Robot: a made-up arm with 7 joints.
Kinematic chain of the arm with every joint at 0, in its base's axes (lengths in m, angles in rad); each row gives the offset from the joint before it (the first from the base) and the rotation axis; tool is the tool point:
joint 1: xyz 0 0.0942 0 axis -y
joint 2: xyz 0 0.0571 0 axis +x
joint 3: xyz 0 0 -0.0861 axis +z
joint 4: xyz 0 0 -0.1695 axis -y
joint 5: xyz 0 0 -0.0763 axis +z
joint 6: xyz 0 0 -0.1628 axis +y
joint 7: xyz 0 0 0 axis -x
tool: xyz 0 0 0
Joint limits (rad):
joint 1: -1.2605..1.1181
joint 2: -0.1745..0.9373
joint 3: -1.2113..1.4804
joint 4: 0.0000..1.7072
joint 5: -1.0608..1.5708
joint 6: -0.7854..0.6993
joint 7: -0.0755..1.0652
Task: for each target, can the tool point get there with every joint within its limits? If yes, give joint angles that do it. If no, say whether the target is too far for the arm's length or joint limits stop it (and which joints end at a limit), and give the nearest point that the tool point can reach.
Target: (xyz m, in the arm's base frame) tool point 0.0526 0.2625 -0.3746
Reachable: yes | joints -0.4274 0.0087 0.4904 1.2980 0.7857 -0.4447 0.6746
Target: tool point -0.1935 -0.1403 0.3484
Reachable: no: joint limits stop it (at a limit: joint 1, joint 2, joint 3, joint 4) | nearest point -0.1471 -0.1058 -0.1347 | short by 0.487 m
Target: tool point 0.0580 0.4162 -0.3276
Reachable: yes | joints -0.4512 0.5687 0.3807 1.0730 -0.2369 0.1045 0.4192
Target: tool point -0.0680 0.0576 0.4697
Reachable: no: joint limits stop it (at a limit: joint 1, joint 2, joint 4) | nearest point 0.1502 0.3838 0.1710 | short by 0.493 m
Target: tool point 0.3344 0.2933 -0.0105
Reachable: yes | joints 0.8397 0.1506 0.4421 1.4924 -0.3323 0.5686 0.2633
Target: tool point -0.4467 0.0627 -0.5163
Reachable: no: too far | nearest point -0.3210 0.0876 -0.3710 | short by 0.194 m
